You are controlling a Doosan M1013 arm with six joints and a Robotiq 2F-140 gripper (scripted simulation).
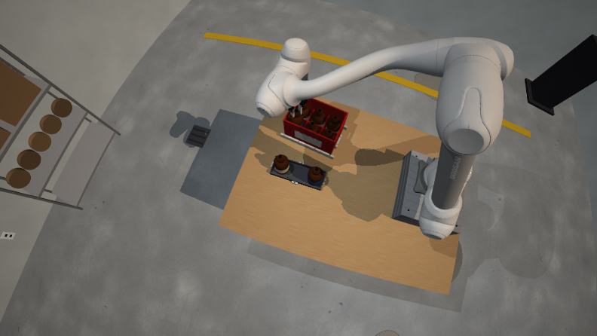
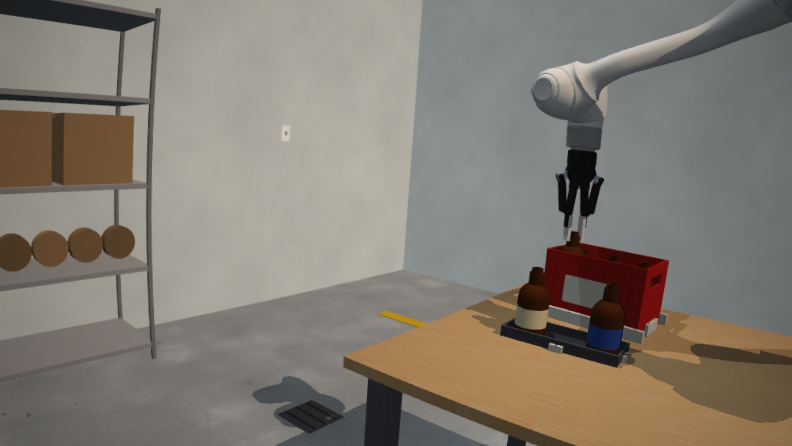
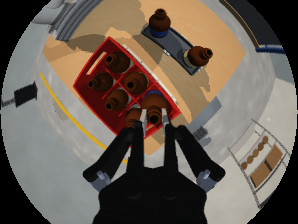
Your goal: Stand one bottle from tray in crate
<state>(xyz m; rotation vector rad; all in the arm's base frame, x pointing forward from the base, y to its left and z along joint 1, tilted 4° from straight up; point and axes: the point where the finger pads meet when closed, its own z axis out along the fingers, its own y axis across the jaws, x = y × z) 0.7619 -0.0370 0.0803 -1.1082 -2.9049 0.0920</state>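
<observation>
My hand is 9 cm above the glass bottle. Round my hand: dark tray 10 cm behind, 22 cm to the left, 22 cm below; then red crate 9 cm behind, 4 cm to the right, 15 cm below.
</observation>
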